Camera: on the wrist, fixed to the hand. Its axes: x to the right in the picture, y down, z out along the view.
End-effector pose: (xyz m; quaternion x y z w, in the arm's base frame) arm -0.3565 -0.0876 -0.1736 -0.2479 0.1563 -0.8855 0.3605
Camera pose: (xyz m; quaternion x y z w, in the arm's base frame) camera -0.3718 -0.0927 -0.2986 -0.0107 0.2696 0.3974 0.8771
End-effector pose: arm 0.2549 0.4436 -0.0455 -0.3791 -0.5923 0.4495 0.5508
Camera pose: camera 0.3662 0.4463 -0.1047 0.5685 -0.2474 -0.5511 0.5585
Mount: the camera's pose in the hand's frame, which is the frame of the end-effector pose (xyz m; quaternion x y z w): -0.0277 0.0519 -0.1115 -0.0873 -0.1479 0.9851 0.0091
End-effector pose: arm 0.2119 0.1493 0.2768 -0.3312 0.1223 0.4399 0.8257
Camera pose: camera 0.1638 0.0789 0.1840 -0.1104 -0.1669 -0.8771 0.4367
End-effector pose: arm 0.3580 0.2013 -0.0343 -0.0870 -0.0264 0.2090 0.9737
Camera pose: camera 0.3217 0.2188 -0.1537 0.0809 0.0768 -0.9716 0.2085
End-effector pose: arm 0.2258 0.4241 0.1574 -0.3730 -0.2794 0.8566 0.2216
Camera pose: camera 0.3192 0.4040 0.0752 0.1713 -0.2573 -0.2569 0.9157
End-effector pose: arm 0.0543 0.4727 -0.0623 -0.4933 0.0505 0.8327 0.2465
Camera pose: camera 0.1301 0.3809 -0.1038 -0.1469 -0.3772 -0.3278 0.8536
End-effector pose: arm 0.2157 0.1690 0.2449 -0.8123 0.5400 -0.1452 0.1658
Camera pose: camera 0.1160 0.1633 0.3219 0.4886 0.7933 0.3293 0.1535
